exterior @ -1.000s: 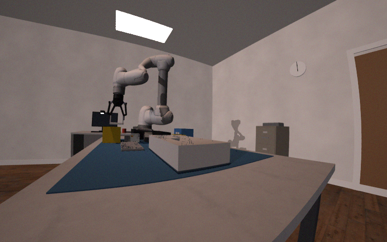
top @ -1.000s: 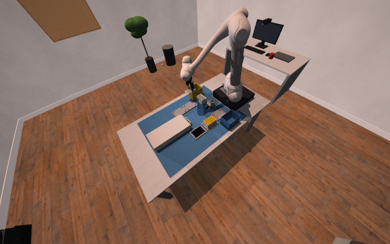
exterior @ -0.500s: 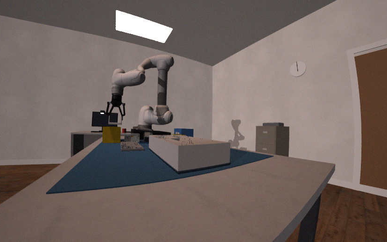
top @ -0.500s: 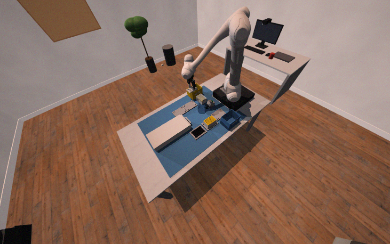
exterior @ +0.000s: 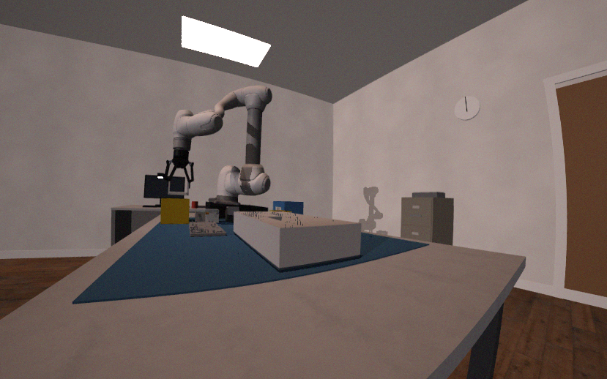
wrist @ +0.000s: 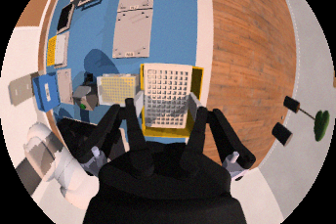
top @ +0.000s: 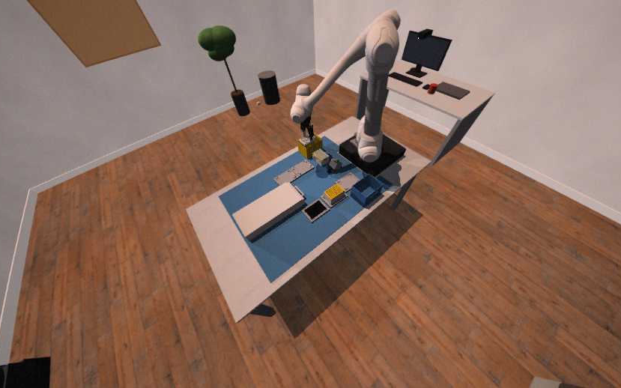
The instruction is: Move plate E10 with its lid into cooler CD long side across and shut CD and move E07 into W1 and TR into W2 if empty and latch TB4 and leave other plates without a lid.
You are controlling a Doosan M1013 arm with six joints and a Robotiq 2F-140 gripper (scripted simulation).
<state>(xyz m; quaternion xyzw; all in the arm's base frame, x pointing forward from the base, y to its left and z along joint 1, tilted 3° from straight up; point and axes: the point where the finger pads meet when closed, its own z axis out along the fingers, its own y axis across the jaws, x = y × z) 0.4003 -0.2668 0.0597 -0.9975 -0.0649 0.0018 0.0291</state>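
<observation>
Now: hand 2 cm above the white gridded plate. Round my hand: yellow-topped tip rack: 51 cm to the left, 11 cm below, 9 cm ahead; then label N2: 24 cm ahead, 15 cm to the left, 15 cm below; then yellow bin W1: 13 cm below, 3 cm behind, 1 cm to the right.
</observation>
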